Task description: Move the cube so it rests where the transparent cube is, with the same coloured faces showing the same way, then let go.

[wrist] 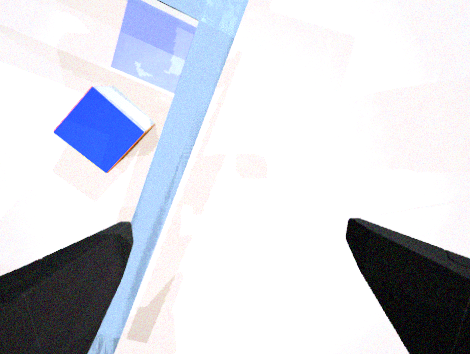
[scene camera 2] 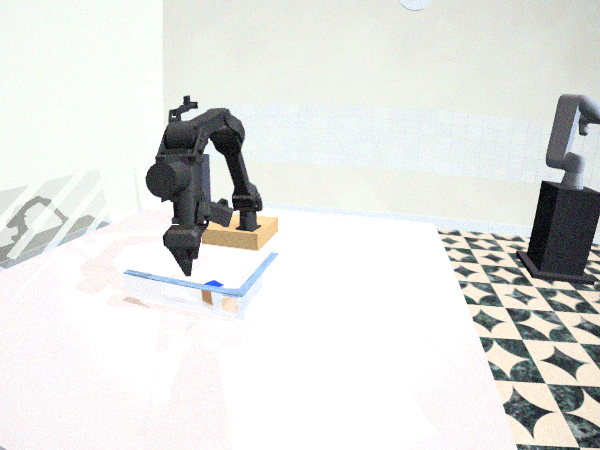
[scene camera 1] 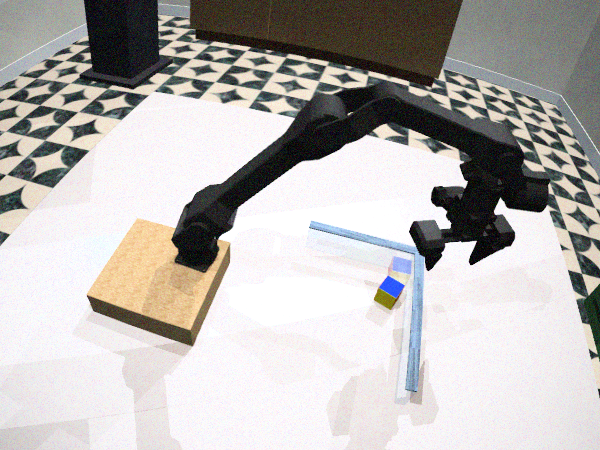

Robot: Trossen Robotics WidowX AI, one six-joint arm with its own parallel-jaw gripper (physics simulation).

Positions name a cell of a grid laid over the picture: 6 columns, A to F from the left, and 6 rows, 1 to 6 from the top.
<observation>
The gripper (scene camera 1: E4) is open, with nothing in its grasp. Also in view: a cube (wrist: B3). Also in view: a transparent cube (wrist: B1) and a light blue L-shaped rail (wrist: C1).
The gripper shows as well in the wrist view (wrist: D4) and in scene camera 2 (scene camera 2: B4).
</observation>
